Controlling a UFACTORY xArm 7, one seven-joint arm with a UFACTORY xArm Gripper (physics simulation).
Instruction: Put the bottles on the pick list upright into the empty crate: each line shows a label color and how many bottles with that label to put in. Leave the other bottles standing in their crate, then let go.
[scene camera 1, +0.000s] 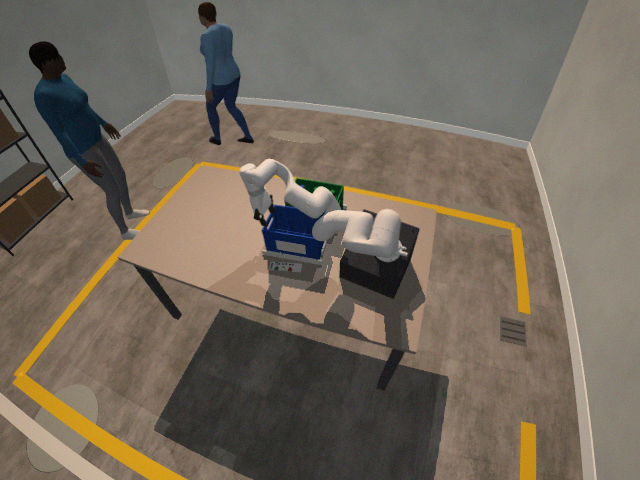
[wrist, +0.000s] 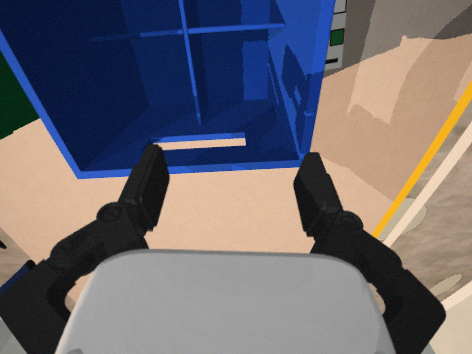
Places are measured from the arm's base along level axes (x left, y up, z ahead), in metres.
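Pixels of known places: gripper, fingertip midpoint: (scene camera 1: 268, 219) (wrist: 233, 164).
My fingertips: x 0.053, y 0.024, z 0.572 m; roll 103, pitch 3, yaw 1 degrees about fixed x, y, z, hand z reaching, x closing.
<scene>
Behind a point stands the place of what it marks.
The blue crate (scene camera 1: 271, 239) @(x 0.104, y -0.056, z 0.542 m) (wrist: 320, 50) @(x 0.095, y 0.001, z 0.505 m) has crossing dividers, and no bottles show in its visible compartments. The green crate (scene camera 1: 320, 182) @(x -0.326, y -0.001, z 0.466 m) (wrist: 11, 95) @(x -0.135, y -0.040, z 0.563 m) stands behind it; a few bottle tops show inside in the scene view, partly hidden by the arm, their label colors unreadable. The pick list (scene camera 1: 285, 267) @(x 0.155, y -0.173, z 0.452 m) (wrist: 337, 37) @(x 0.179, y -0.172, z 0.490 m) is in front of the blue crate, with small green and red marks; its text is too small to read. My gripper (scene camera 1: 267, 217) @(x 0.053, y 0.024, z 0.572 m) (wrist: 233, 164) @(x 0.053, y 0.024, z 0.572 m) is open and empty, above the blue crate's left end, fingers pointing down.
The crates stand on the table (scene camera 1: 206, 217) @(x 0.010, y -0.174, z 1.064 m). The robot's black base block (scene camera 1: 369, 279) @(x 0.121, y -0.099, z 0.038 m) is at the right of the table, and the white arm (scene camera 1: 310, 200) @(x 0.088, y 0.247, z 0.325 m) reaches over the crates. Two people stand on the floor beyond the table, and a shelf unit is at the far left.
</scene>
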